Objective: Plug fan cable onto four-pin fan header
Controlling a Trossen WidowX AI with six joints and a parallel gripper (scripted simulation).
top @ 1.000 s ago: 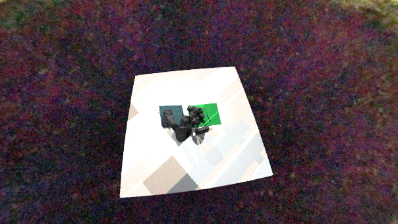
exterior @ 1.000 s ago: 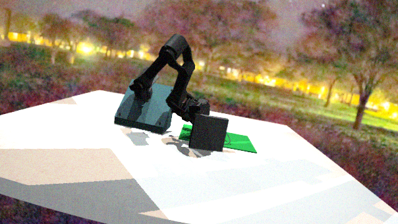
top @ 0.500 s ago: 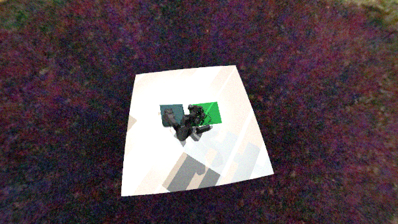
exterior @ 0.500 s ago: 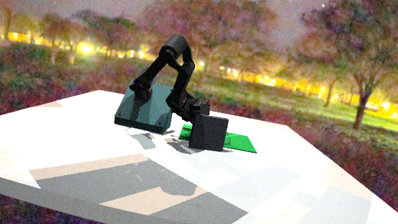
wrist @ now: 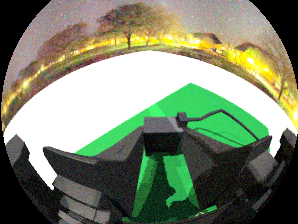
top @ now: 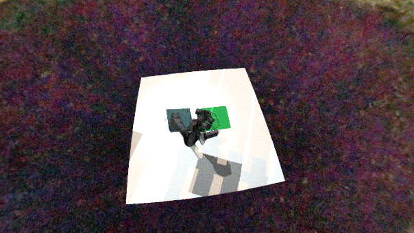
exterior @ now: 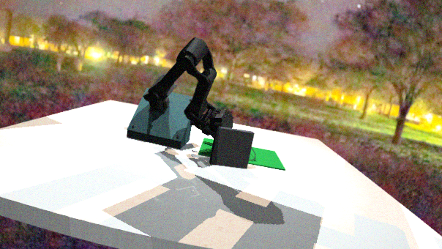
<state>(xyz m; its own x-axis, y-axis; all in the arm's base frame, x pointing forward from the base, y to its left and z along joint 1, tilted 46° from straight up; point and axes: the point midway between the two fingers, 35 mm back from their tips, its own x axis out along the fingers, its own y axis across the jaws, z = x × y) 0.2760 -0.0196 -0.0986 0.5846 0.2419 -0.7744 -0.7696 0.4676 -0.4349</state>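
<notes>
The dark plug is 1 cm below my gripper tip. From my gripper tip the other things lie so: black fan 23 cm to the right, 3 cm above; then green board 6 cm to the right, 5 cm below, 4 cm ahead.
</notes>
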